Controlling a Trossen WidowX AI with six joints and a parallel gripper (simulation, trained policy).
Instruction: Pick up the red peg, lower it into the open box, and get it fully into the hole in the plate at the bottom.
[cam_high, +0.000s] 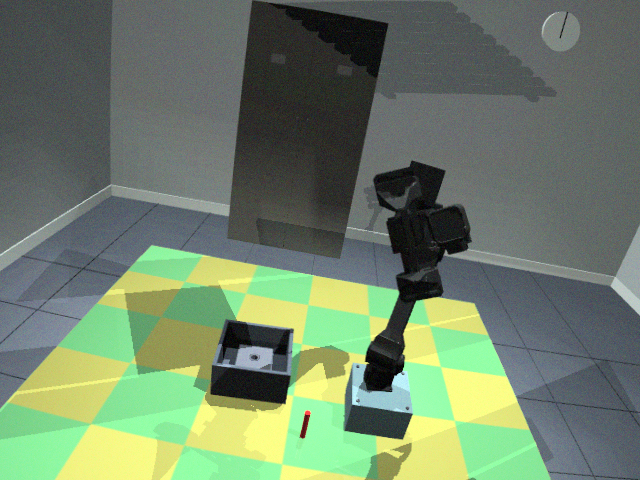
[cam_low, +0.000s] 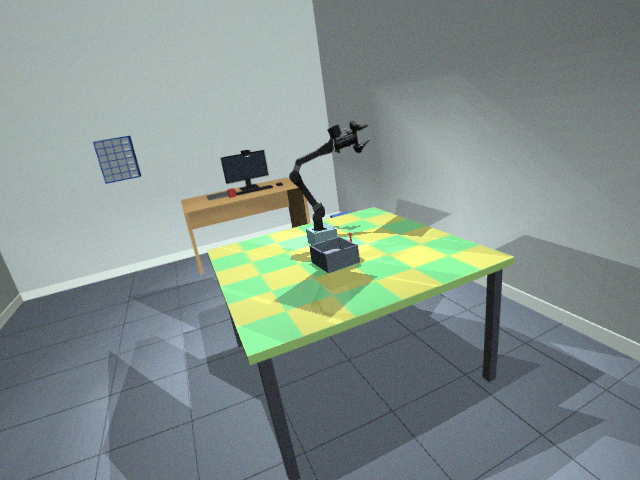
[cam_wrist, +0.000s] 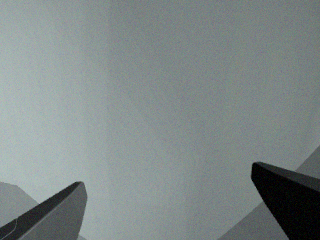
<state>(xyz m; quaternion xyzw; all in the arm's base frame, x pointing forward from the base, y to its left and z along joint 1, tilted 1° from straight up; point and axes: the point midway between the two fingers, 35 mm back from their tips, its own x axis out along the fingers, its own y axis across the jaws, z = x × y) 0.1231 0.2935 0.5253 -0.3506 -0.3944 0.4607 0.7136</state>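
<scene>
The red peg lies 40 mm ahead of my gripper tip, 230 mm to the right of it and 580 mm below it. The rest, counted from my gripper tip: grey box 180 mm ahead, 420 mm to the right, 590 mm below; then pale plate 180 mm ahead, 420 mm to the right, 570 mm below.
</scene>
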